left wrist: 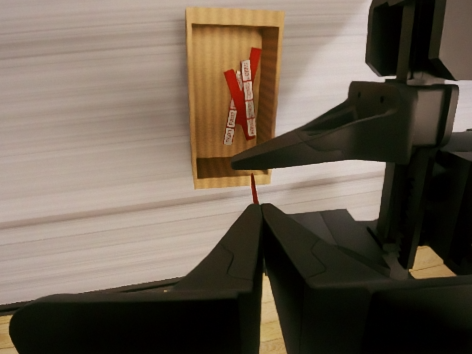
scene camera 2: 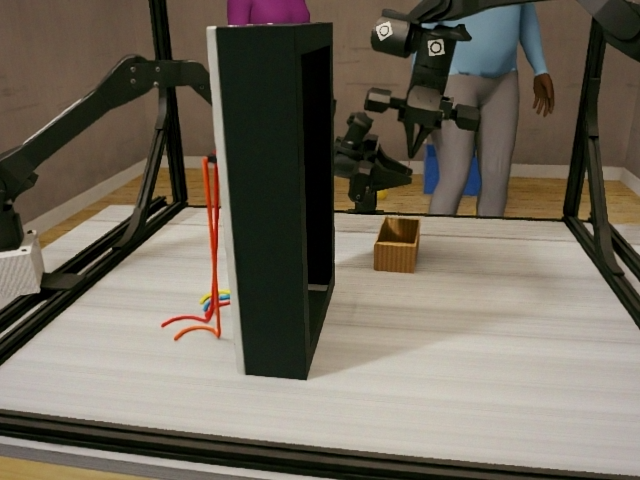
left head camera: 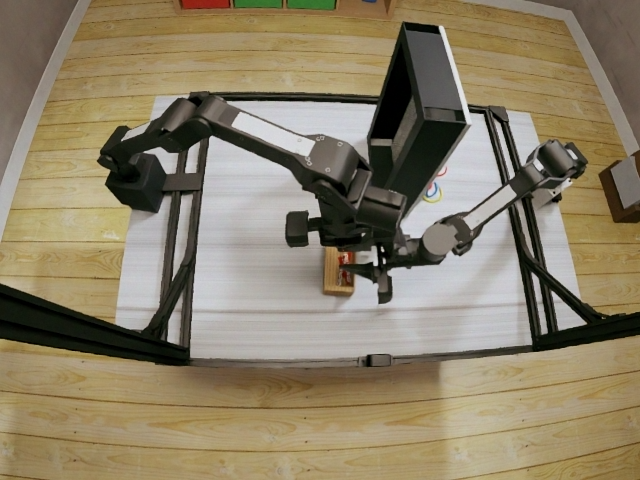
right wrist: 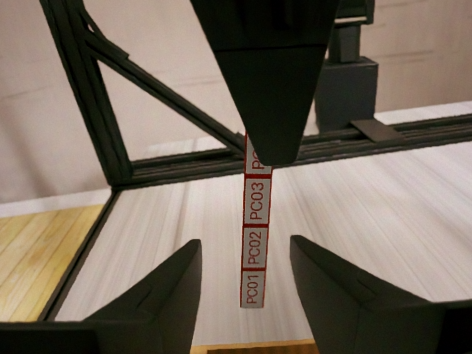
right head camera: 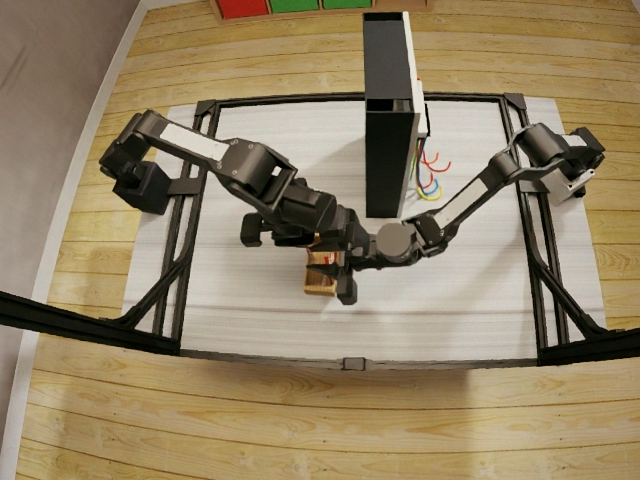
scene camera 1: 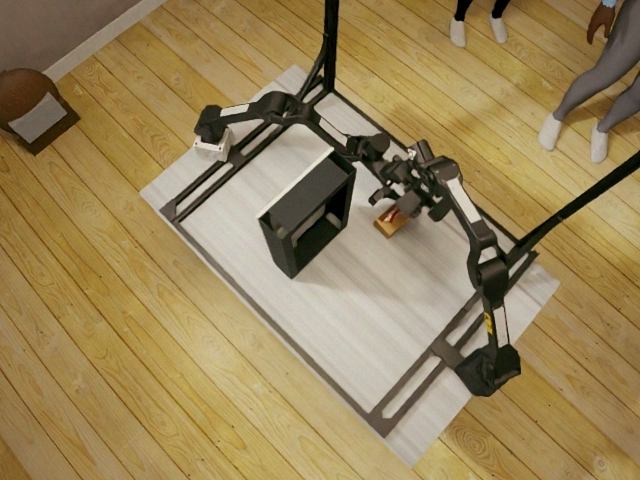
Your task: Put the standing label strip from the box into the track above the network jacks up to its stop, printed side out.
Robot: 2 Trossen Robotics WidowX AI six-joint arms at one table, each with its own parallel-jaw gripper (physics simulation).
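Seen in the pictures: left gripper, fingertip midpoint: (left wrist: pixel 259 214) (scene camera 2: pixel 410 157) (left head camera: pixel 342 245) (right wrist: pixel 276 162) (right head camera: pixel 306 245); right gripper, fingertip midpoint: (left wrist: pixel 233 197) (scene camera 2: pixel 412 176) (left head camera: pixel 338 258) (right wrist: pixel 245 247) (right head camera: pixel 307 258); left arm's base, origin of the base link: (left head camera: pixel 129 169) (right wrist: pixel 343 61) (right head camera: pixel 133 176) (scene camera 1: pixel 490 370); right arm's base, origin of the base link: (right head camera: pixel 570 166) (scene camera 1: pixel 212 135).
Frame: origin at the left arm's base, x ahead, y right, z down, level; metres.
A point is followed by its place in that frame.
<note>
My left gripper (scene camera 2: pixel 412 156) @(x 0.510, y 0.119, z -0.055 m) (left wrist: pixel 259 214) @(x 0.510, y 0.119, z -0.055 m) is shut on the upper part of a label strip (left wrist: pixel 254 189) @(x 0.516, y 0.124, z -0.025 m) (right wrist: pixel 256 247) @(x 0.517, y 0.127, z -0.027 m). The strip hangs upright above the wooden box (left head camera: pixel 338 292) @(x 0.529, y 0.176, z 0.092 m) (scene camera 2: pixel 395 258) @(x 0.513, y 0.038, z 0.099 m) (left wrist: pixel 235 17) @(x 0.515, y 0.044, z 0.075 m); PC01, PC02 and PC03 show to the right wrist view, with PC01 lowest. My right gripper (scene camera 2: pixel 409 175) @(x 0.508, y 0.133, z -0.018 m) (right wrist: pixel 245 247) @(x 0.508, y 0.133, z -0.018 m) is partly open, its fingers apart on either side of the strip's lower part, not touching it. More red and white strips (left wrist: pixel 249 100) @(x 0.544, y 0.107, z 0.118 m) lie crossed in the box. The track and the network jacks do not show; the cabinet's white front (right head camera: pixel 419 116) @(x 0.679, y -0.051, z -0.266 m) is seen edge-on.
A tall dark cabinet (left head camera: pixel 436 62) @(x 0.619, y -0.183, z -0.275 m) (right head camera: pixel 390 62) @(x 0.621, y -0.153, z -0.276 m) (scene camera 1: pixel 310 191) @(x 0.612, y -0.162, z -0.275 m) (scene camera 2: pixel 263 206) @(x 0.590, y -0.293, z -0.097 m) stands behind the arms in the head views. Coloured cables (right head camera: pixel 426 191) @(x 0.736, y -0.130, z 0.115 m) (scene camera 2: pixel 213 248) @(x 0.675, y -0.264, z -0.025 m) hang from its front and curl on the table. Black frame rails (left head camera: pixel 284 363) @(x 0.436, y 0.350, z 0.130 m) edge the table.
</note>
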